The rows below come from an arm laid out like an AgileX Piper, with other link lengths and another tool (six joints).
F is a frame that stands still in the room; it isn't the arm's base.
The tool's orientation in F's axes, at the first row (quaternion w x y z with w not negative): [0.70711, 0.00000, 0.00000, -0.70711]
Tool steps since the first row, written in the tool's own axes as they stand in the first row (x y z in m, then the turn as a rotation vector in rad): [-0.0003, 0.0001, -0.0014, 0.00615, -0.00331, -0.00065]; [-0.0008, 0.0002, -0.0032, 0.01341, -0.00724, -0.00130]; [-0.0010, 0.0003, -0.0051, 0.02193, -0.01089, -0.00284]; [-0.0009, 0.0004, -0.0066, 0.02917, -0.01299, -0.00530]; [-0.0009, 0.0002, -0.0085, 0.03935, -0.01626, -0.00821]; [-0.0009, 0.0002, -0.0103, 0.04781, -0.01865, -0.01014]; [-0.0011, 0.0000, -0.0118, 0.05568, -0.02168, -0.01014]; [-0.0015, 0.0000, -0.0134, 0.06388, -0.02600, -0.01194]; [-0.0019, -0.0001, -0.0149, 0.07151, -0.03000, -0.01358]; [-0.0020, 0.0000, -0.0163, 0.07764, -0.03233, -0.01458]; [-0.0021, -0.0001, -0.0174, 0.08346, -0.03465, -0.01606]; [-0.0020, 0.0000, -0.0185, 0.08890, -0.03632, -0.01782]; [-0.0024, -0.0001, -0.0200, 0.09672, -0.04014, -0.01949]
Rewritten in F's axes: [0.0001, 0.0003, -0.0014, -0.00331, -0.00615, -0.00065]; [0.0002, 0.0008, -0.0032, -0.00724, -0.01341, -0.00130]; [0.0003, 0.0010, -0.0051, -0.01089, -0.02193, -0.00284]; [0.0004, 0.0009, -0.0066, -0.01299, -0.02917, -0.00530]; [0.0002, 0.0009, -0.0085, -0.01626, -0.03935, -0.00821]; [0.0002, 0.0009, -0.0103, -0.01865, -0.04781, -0.01014]; [0.0000, 0.0011, -0.0118, -0.02168, -0.05568, -0.01014]; [0.0000, 0.0015, -0.0134, -0.02600, -0.06388, -0.01194]; [-0.0001, 0.0019, -0.0149, -0.03000, -0.07151, -0.01358]; [0.0000, 0.0020, -0.0163, -0.03233, -0.07764, -0.01458]; [-0.0001, 0.0021, -0.0174, -0.03465, -0.08346, -0.01606]; [0.0000, 0.0020, -0.0185, -0.03632, -0.08890, -0.01782]; [-0.0001, 0.0024, -0.0200, -0.04014, -0.09672, -0.01949]
